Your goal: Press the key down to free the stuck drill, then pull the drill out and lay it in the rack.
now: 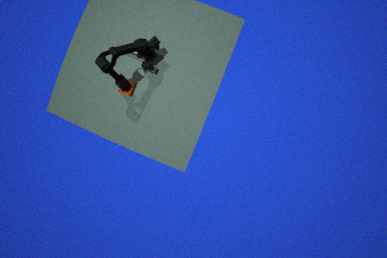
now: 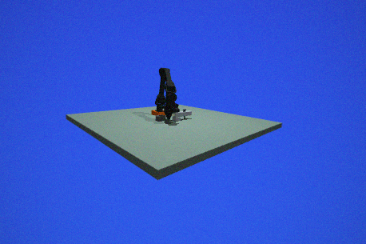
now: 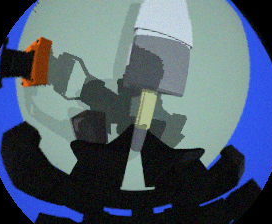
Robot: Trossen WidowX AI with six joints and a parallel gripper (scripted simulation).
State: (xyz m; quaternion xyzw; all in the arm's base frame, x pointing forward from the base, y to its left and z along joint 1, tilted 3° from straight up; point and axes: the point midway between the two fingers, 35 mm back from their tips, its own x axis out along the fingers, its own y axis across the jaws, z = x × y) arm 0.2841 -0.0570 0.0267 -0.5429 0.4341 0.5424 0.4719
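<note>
Now: gripper tip 5 cm to the right of the tan drill, 3 cm below it and 1 cm past it. Also, from my gripper tip: grey housing block: 14 cm to the left, 2 cm behind, 2 cm above.
</note>
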